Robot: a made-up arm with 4 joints.
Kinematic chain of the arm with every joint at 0, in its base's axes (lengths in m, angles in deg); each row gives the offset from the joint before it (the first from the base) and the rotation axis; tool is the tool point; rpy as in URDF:
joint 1: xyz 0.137 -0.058 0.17 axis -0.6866 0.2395 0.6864
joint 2: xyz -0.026 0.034 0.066 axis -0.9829 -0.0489 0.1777
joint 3: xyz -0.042 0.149 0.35 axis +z
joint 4: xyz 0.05 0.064 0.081 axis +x
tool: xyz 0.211 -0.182 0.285 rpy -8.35 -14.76 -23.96
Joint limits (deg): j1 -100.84..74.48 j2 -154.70..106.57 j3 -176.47..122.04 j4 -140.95..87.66
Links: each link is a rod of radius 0.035 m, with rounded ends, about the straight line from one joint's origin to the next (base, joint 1, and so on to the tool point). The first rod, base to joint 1, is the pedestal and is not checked.
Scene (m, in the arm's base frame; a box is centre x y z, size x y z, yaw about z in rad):
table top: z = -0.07
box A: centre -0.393 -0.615 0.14 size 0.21 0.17 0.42 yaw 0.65
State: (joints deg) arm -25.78 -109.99 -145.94 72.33
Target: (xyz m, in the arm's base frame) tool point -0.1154 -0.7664 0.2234
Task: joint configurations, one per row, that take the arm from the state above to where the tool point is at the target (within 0.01 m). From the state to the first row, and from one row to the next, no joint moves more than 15 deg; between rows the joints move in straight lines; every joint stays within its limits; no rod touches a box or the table.
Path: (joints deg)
1: -12.52 -103.09 -151.50 61.16
2: 0.73 -96.18 -157.06 50.00
3: 13.99 -89.28 -162.62 38.83
4: 16.70 -101.99 -165.39 35.20
5: 19.41 -114.71 -168.16 31.56
6: 22.11 -127.43 -170.93 27.93
7: 24.82 -140.15 -173.70 24.29
8: 27.53 -152.87 -176.47 20.66

